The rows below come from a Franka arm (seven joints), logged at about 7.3 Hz.
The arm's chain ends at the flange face. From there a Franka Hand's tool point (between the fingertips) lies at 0.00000 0.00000 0.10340 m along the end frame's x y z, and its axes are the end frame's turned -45 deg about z.
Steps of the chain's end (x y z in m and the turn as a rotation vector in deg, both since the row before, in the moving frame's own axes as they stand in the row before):
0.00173 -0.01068 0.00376 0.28 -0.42 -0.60
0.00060 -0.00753 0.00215 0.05 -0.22 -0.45
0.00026 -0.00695 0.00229 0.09 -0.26 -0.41
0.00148 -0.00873 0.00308 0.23 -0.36 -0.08
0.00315 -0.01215 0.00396 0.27 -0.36 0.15
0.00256 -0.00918 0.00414 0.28 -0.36 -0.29
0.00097 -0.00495 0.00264 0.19 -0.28 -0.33
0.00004 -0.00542 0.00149 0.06 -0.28 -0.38
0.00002 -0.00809 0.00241 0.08 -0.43 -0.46
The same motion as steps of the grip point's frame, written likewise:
0.00859 -0.00722 0.00376 0.49 -0.10 -0.60
0.00553 -0.00524 0.00215 0.19 -0.12 -0.45
0.00488 -0.00518 0.00229 0.25 -0.12 -0.41
0.00705 -0.00588 0.00308 0.42 -0.09 -0.08
0.01070 -0.00717 0.00396 0.45 -0.06 0.15
0.00820 -0.00550 0.00414 0.45 -0.06 -0.29
0.00407 -0.00341 0.00264 0.33 -0.06 -0.33
0.00358 -0.00424 0.00149 0.24 -0.16 -0.38
0.00529 -0.00636 0.00241 0.36 -0.25 -0.46

